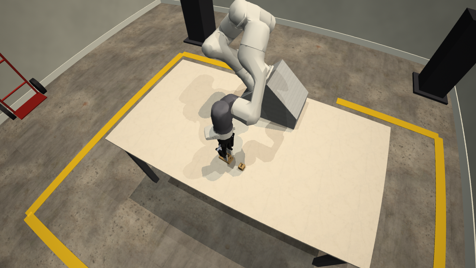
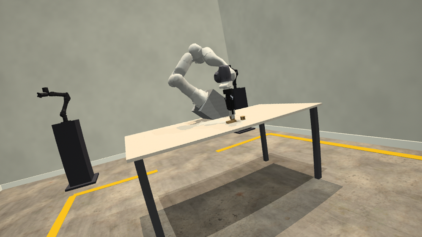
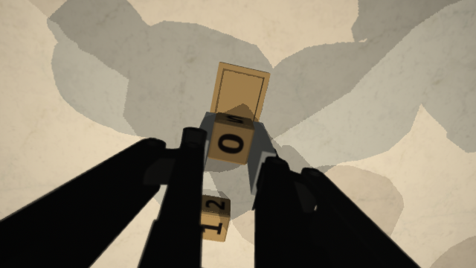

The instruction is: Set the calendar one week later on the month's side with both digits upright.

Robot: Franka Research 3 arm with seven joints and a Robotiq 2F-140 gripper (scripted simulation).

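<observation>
The wooden digit cube is 3 cm below my hand. Also, from my hand: wooden tray: 1 cm to the right, 5 cm below.
</observation>
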